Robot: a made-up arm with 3 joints. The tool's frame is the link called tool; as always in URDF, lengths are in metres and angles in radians. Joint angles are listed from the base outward.
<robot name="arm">
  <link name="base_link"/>
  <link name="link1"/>
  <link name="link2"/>
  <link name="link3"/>
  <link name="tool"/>
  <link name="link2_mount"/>
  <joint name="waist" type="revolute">
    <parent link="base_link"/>
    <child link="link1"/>
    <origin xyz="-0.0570 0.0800 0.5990" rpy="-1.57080 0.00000 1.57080"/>
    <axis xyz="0 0 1"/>
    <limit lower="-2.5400" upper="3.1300"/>
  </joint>
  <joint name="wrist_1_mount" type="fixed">
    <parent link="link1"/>
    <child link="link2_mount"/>
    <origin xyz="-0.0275 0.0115 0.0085" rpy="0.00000 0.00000 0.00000"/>
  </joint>
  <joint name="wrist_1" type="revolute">
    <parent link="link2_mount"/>
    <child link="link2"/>
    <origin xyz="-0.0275 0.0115 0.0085" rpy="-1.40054 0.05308 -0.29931"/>
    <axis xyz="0 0 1"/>
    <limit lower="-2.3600" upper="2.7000"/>
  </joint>
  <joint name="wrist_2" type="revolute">
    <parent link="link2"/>
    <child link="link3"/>
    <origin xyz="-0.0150 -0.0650 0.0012" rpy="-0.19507 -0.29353 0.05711"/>
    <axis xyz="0 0 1"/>
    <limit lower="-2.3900" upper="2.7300"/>
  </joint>
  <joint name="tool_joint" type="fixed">
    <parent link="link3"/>
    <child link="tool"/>
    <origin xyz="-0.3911 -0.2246 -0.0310" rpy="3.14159 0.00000 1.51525"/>
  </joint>
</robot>
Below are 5 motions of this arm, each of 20 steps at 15 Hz.
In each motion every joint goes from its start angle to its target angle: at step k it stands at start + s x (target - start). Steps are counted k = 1, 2, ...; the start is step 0. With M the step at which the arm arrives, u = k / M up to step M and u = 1 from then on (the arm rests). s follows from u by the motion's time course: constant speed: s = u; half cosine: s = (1 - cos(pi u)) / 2; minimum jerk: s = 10 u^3 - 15 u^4 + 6 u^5.
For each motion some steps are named. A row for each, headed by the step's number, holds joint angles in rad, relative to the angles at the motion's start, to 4 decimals.
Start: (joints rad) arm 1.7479 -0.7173 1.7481
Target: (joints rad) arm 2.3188 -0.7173 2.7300
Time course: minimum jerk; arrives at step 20
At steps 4, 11, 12, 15, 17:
4: 0.0331 0.0000 0.0569
11: 0.3386 0.0000 0.5824
12: 0.3897 0.0000 0.6702
15: 0.5118 0.0000 0.8803
17: 0.5557 0.0000 0.9558

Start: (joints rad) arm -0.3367 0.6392 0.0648
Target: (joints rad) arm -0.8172 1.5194 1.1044
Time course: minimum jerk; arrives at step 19
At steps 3, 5, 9, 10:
3: -0.0147 0.0270 0.0318
5: -0.0566 0.1038 0.1225
9: -0.2166 0.3967 0.4686
10: -0.2639 0.4835 0.5710

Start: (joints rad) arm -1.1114 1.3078 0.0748
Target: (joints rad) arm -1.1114 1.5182 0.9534
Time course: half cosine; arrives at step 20
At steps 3, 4, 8, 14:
3: 0.0000 0.0115 0.0479
4: 0.0000 0.0201 0.0839
8: 0.0000 0.0727 0.3035
14: 0.0000 0.1670 0.6975

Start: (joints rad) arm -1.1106 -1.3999 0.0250
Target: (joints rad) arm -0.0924 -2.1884 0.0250
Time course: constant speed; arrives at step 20
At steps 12, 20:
12: 0.6109 -0.4731 0.0000
20: 1.0182 -0.7885 0.0000

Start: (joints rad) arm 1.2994 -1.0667 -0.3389
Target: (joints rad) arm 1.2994 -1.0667 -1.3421
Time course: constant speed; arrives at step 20
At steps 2, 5, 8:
2: 0.0000 0.0000 -0.1003
5: 0.0000 0.0000 -0.2508
8: 0.0000 0.0000 -0.4013

